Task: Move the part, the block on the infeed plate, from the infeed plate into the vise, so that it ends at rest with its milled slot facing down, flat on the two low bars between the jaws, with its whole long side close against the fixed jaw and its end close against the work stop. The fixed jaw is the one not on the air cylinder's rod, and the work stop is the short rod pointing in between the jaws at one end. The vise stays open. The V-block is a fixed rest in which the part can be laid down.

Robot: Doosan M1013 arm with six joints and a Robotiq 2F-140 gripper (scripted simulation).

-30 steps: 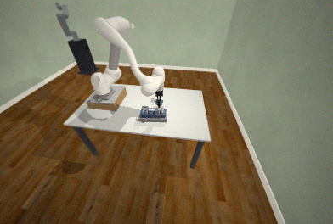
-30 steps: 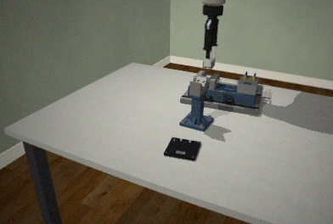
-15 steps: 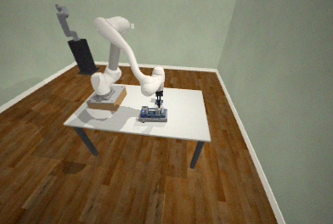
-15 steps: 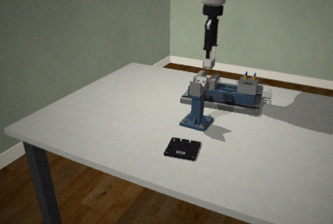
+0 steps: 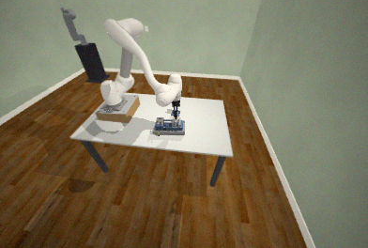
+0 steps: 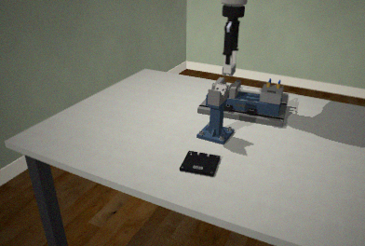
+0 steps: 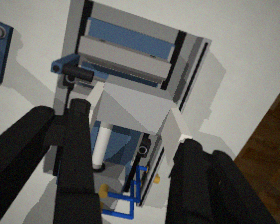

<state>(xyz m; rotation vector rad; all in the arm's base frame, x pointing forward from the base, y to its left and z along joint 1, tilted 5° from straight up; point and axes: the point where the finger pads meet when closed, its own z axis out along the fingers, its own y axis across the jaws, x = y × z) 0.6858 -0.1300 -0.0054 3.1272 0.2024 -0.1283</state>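
The part is 3 cm below my hand. The rest, counted from my hand: cylinder rod: 9 cm behind, 1 cm to the left, 9 cm below; fixed jaw: 3 cm ahead, 2 cm to the left, 9 cm below; work stop: 1 cm behind, 7 cm to the left, 8 cm below.
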